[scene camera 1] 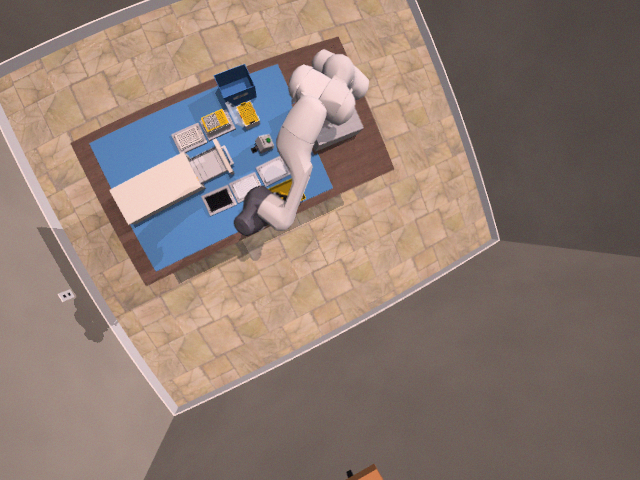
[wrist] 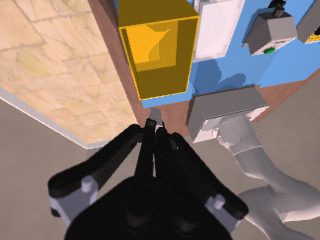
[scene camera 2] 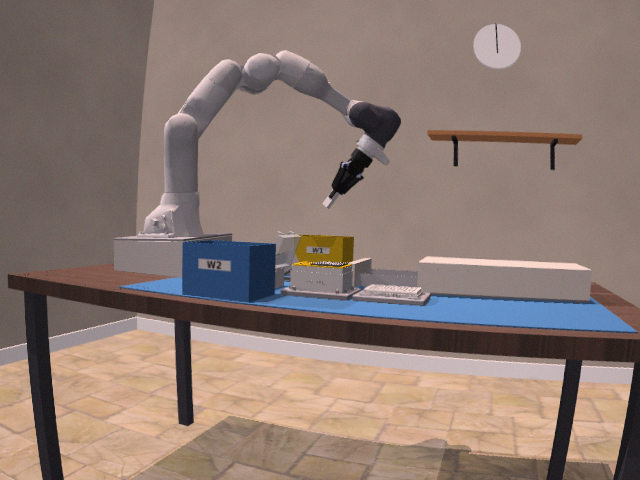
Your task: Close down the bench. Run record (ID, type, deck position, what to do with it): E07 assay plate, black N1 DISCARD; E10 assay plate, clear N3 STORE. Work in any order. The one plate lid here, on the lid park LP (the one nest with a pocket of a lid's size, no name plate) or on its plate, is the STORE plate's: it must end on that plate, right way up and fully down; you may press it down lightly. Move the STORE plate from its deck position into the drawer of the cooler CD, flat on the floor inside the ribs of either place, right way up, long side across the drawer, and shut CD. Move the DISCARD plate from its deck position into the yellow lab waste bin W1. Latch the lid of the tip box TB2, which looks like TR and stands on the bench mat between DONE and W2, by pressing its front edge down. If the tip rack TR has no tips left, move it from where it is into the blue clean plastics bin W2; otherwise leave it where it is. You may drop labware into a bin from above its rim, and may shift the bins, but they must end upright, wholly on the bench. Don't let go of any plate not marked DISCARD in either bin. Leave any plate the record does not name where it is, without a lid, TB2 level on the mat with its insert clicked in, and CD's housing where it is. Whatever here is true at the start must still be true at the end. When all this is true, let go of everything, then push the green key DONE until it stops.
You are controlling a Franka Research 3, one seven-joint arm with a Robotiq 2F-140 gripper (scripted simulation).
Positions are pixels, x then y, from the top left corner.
Scene:
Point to a cooler CD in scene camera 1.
173, 180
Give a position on a blue bin W2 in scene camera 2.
238, 271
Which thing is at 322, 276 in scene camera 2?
A tip rack TR.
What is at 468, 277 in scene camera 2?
A cooler CD.

